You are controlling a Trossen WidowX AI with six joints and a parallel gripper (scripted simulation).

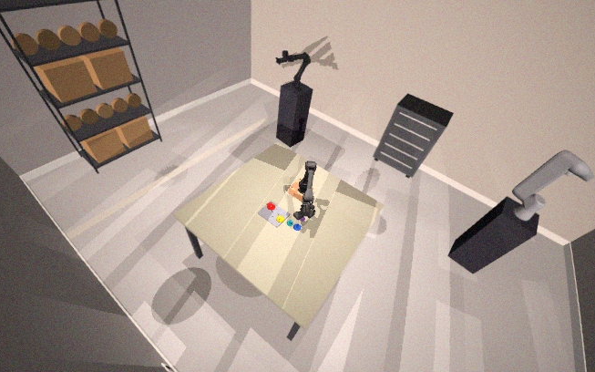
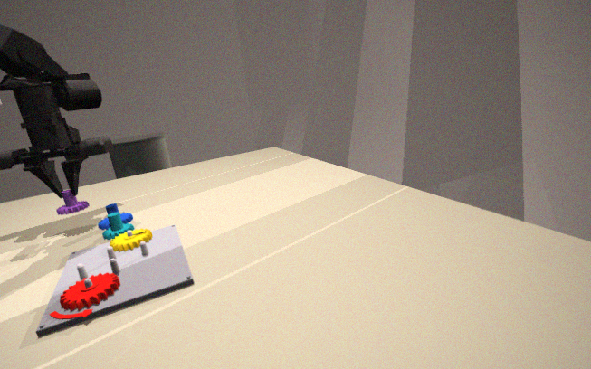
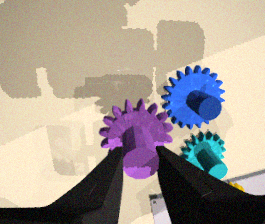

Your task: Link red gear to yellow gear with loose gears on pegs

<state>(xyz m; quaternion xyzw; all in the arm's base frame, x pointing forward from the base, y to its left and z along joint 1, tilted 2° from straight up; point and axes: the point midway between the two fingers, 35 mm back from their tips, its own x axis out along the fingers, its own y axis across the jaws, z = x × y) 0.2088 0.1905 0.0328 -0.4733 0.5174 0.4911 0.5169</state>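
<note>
Now: gripper tip 80 mm short of the red gear, 270 mm to the left of it and 60 mm above it. Also, from my gripper tip: teal gear: 80 mm ahead, 60 mm to the right, 60 mm below; purple gear: 10 mm below; blue gear: 60 mm ahead, 10 mm to the left, 60 mm below.
</note>
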